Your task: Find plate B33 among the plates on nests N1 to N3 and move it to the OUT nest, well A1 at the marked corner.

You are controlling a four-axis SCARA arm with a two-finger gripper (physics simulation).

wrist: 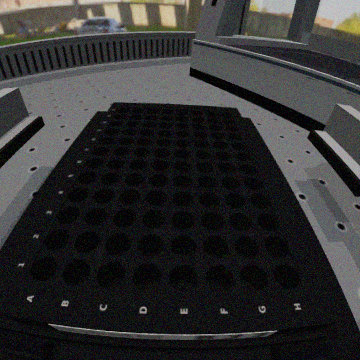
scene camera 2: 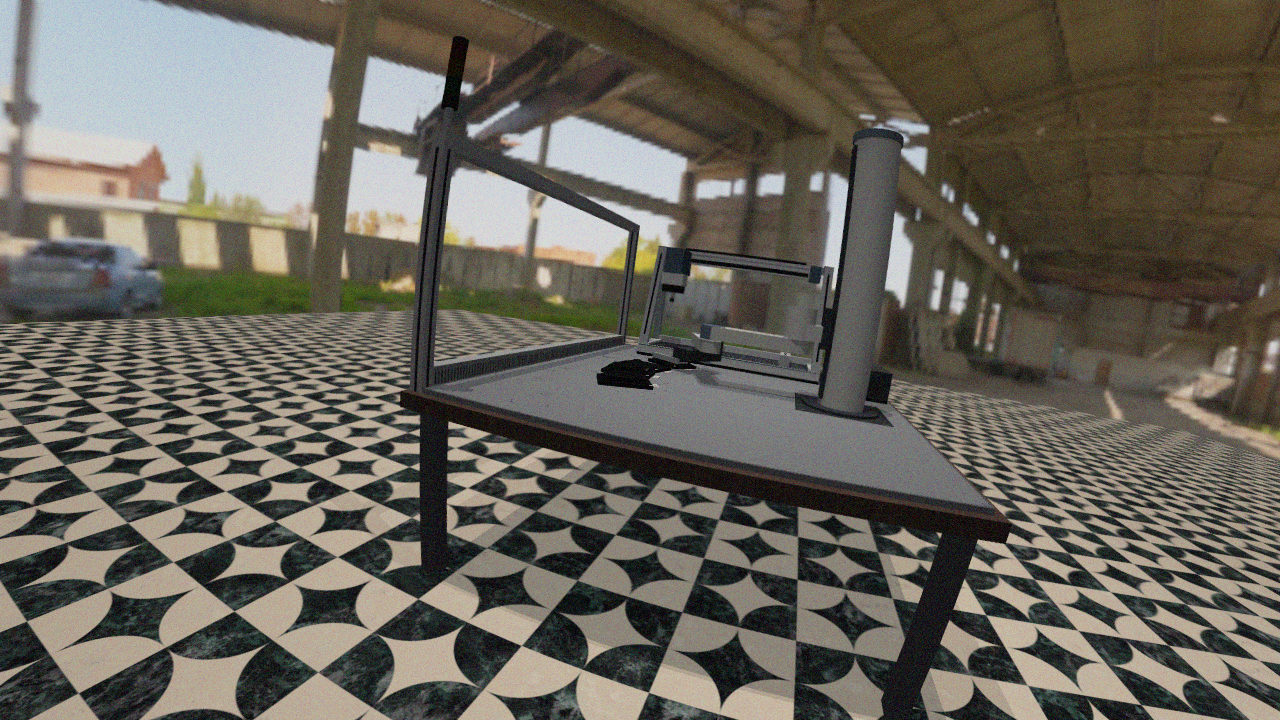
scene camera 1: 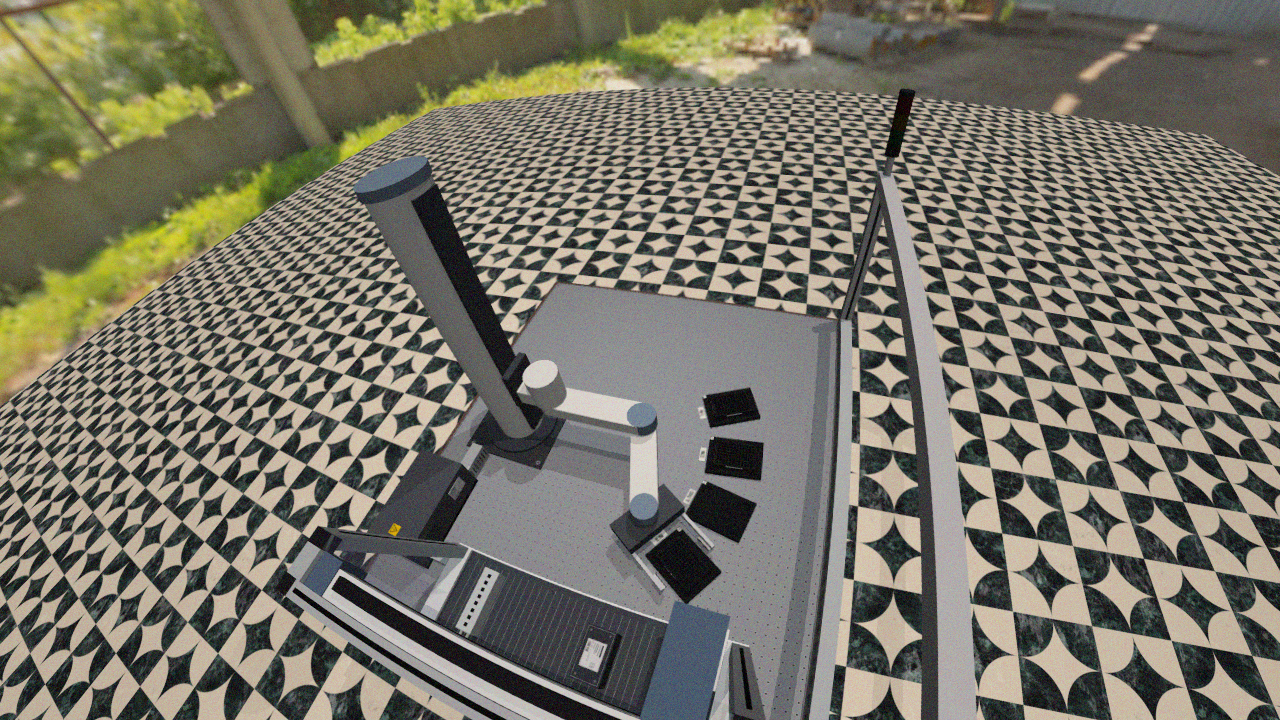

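My gripper is open. Its two fingers stand apart on either side of a black well plate, the nearest of the row to the dark ribbed deck, and do not touch it. In the wrist view the plate shows letters A to H along its near edge and numbers up its left side, with A1 at the near left. Three more black plate-shaped items lie in an arc, with small white tags at their inner edges. The tag texts, B33, and which one is the OUT nest cannot be read.
A dark ribbed deck under a gantry carries a dark block with a white label. A black box stands behind it. The arm's column rises at the table's side. A rail frame borders the far side.
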